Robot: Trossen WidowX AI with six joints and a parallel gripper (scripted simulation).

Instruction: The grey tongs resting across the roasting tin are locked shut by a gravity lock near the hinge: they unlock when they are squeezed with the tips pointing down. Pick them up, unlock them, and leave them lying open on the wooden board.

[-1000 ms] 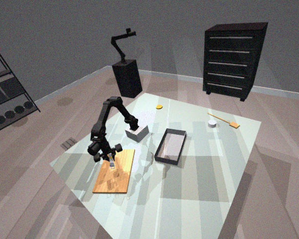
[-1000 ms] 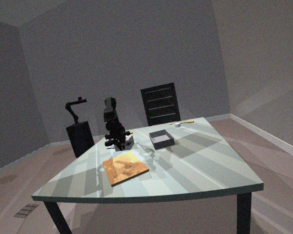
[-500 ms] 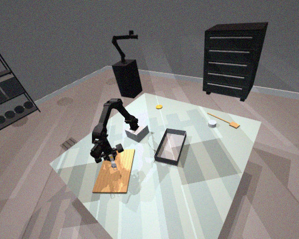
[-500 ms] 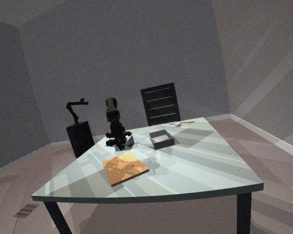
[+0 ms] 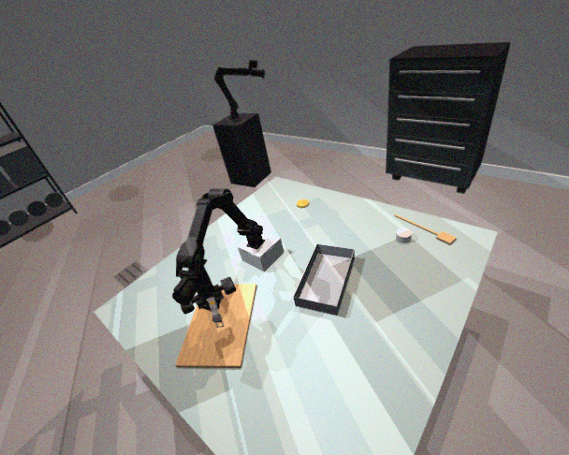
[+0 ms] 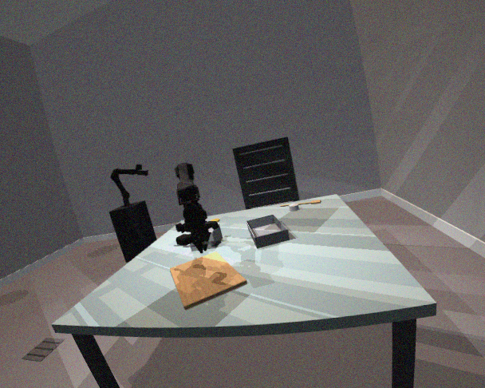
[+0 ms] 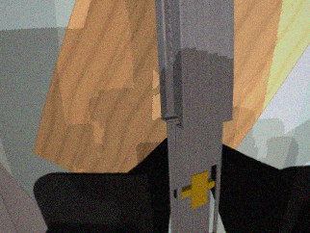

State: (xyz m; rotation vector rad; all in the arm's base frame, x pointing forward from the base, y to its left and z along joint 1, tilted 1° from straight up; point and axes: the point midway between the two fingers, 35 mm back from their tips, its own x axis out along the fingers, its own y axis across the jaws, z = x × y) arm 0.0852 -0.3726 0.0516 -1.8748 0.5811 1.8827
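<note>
The wooden board lies 110 mm below my gripper tip, 30 mm behind it and 10 mm to the left of it. From my gripper tip the other things lie so: small white cylinder 720 mm to the left, 490 mm ahead, 100 mm below; then roasting tin 360 mm to the left, 260 mm ahead, 90 mm below; then yellow disc 830 mm to the left, 100 mm below, 90 mm behind.
</note>
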